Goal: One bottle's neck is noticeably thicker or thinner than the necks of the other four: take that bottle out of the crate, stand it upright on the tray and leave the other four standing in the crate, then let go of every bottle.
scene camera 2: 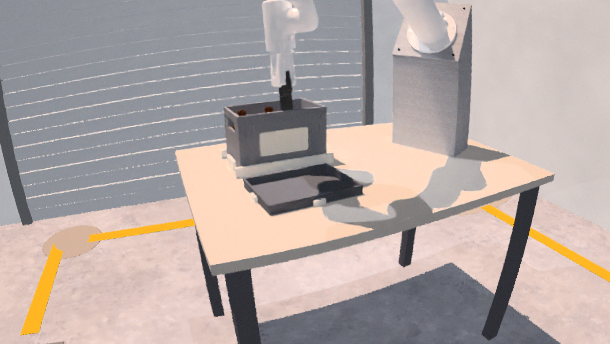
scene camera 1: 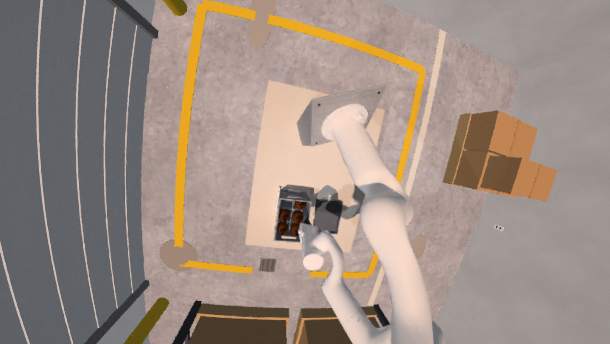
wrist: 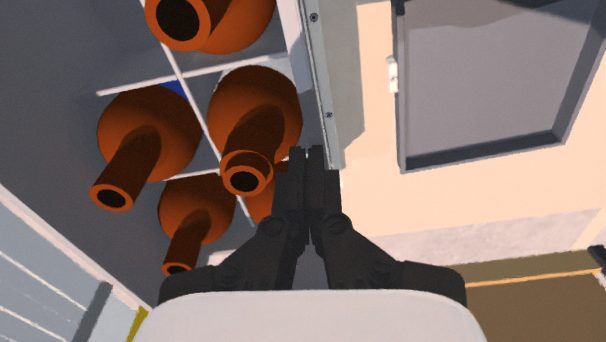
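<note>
The grey crate (scene camera 1: 276,231) (scene camera 2: 317,131) (wrist: 323,82) holds five orange-brown bottles. The bottle at the top (wrist: 235,32) (scene camera 1: 300,204) shows the widest mouth in the wrist view, but may be closer to the camera. The others are the middle-right bottle (wrist: 252,95) (scene camera 1: 297,217), the left one (wrist: 165,125) (scene camera 1: 284,216), the lower one (wrist: 195,205) (scene camera 1: 282,228) and one (wrist: 262,206) mostly hidden behind the fingers. My gripper (wrist: 309,165) (scene camera 2: 286,106) is shut and empty, beside the middle-right bottle's mouth near the crate's tray-side wall. The dark tray (scene camera 1: 327,220) (scene camera 2: 290,189) (wrist: 490,90) is empty.
The crate and tray stand side by side on the table (scene camera 1: 280,150) (scene camera 2: 240,230) (wrist: 380,200). White strips edge the crate's base. The robot's pedestal (scene camera 1: 311,122) (scene camera 2: 425,105) stands on the table. Cardboard boxes (scene camera 1: 482,140) stand beyond the floor markings.
</note>
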